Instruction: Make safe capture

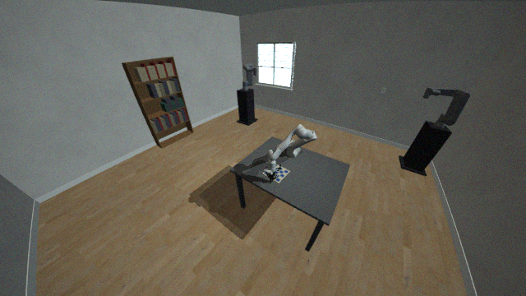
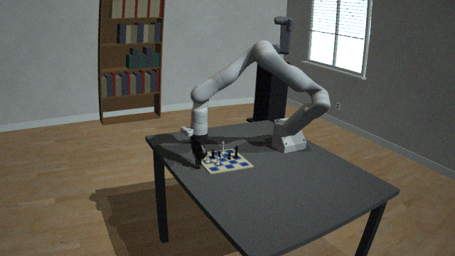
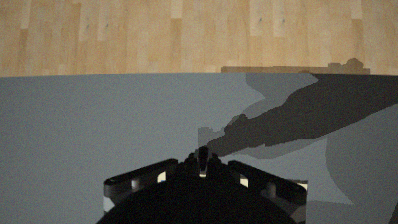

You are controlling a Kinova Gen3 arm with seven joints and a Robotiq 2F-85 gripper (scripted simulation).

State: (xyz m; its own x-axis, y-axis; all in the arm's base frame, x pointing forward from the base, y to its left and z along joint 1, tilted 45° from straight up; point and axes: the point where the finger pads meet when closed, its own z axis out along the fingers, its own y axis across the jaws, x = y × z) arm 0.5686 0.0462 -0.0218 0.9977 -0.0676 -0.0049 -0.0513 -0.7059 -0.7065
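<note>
Right now my hand is 14 cm past the blue-and-cream chessboard, 3 cm above it and 2 cm to the left of it. Round my hand: tall white piece: 18 cm behind, 9 cm to the right.
</note>
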